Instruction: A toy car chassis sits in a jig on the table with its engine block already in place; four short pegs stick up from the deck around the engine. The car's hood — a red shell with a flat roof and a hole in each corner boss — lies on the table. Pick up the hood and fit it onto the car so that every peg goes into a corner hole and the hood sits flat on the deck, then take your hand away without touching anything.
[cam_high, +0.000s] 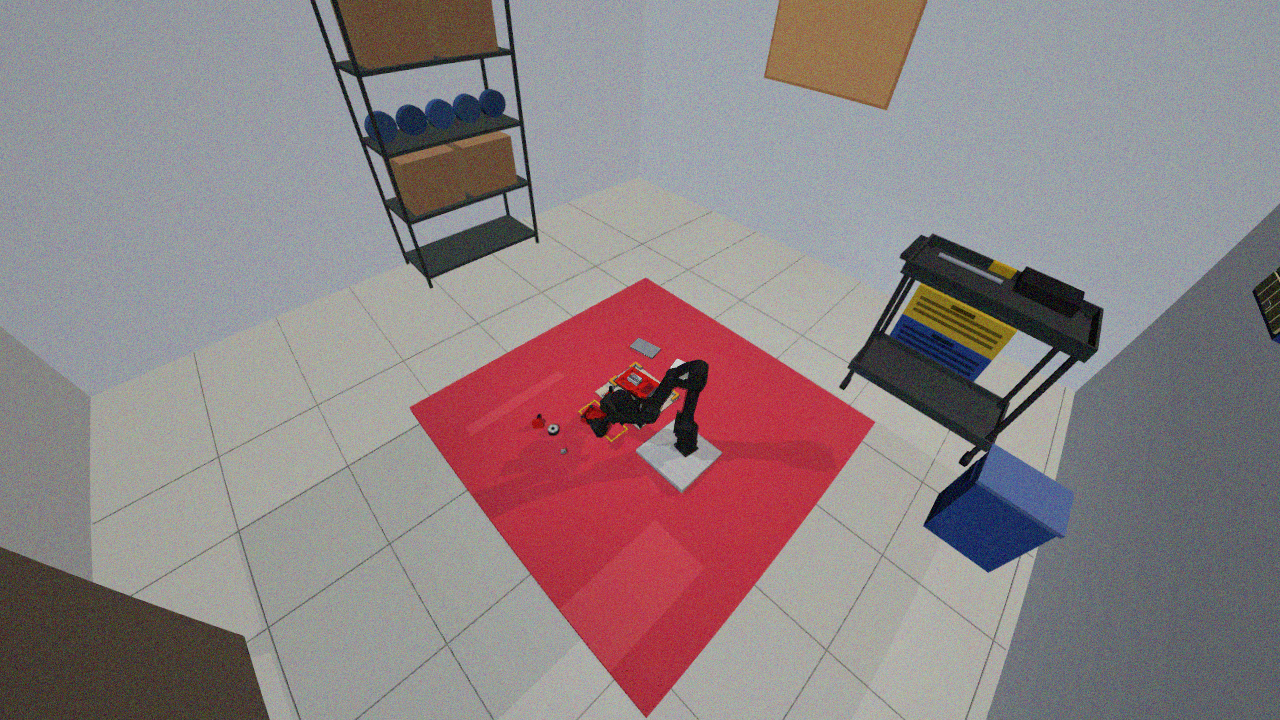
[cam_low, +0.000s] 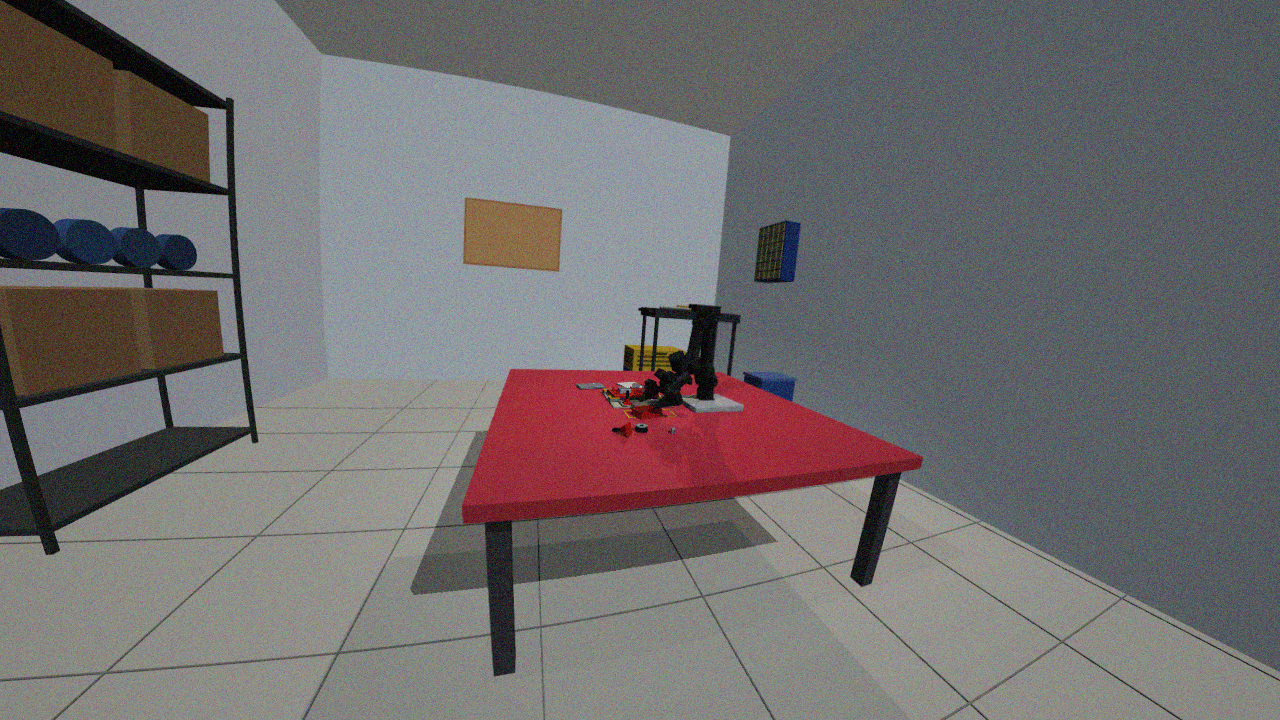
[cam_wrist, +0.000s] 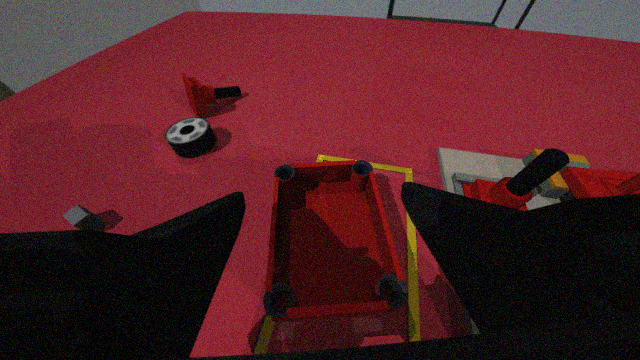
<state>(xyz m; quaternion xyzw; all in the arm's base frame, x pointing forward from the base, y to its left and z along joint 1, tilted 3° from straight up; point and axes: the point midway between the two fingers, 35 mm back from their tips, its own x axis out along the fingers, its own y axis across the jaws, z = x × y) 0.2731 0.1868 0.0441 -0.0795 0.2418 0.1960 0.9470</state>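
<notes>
Now: gripper tip 3 cm above the red hood, 1 cm to the left of it and 1 cm past it. Round my gripper tip: pale jig (22 cm to the right, 3 cm below, 1 cm ahead); then grey plate (39 cm to the right, 19 cm ahead, 4 cm below); then black wheel (15 cm to the left, 4 cm ahead, 3 cm below).
</notes>
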